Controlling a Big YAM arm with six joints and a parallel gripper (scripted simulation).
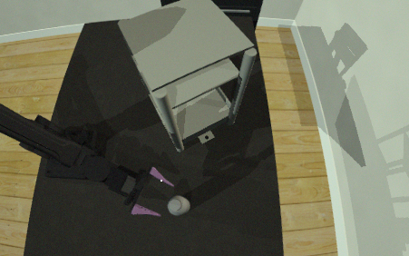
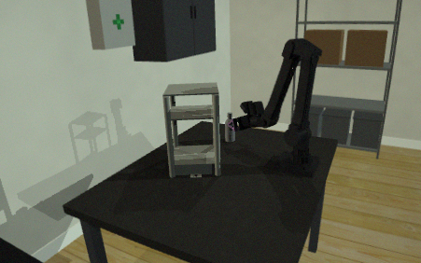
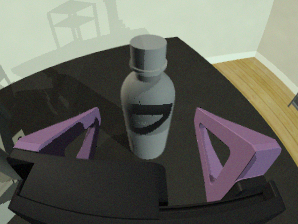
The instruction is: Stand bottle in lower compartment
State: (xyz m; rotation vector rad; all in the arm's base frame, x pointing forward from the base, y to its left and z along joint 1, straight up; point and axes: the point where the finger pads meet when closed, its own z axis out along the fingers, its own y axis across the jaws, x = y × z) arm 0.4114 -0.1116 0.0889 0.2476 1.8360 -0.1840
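Right now the grey bottle is 40 mm ahead of my hand, 10 mm to the right of it and 10 mm below it. Also, from my hand: shelving unit 330 mm to the left, 70 mm above, 20 mm ahead.
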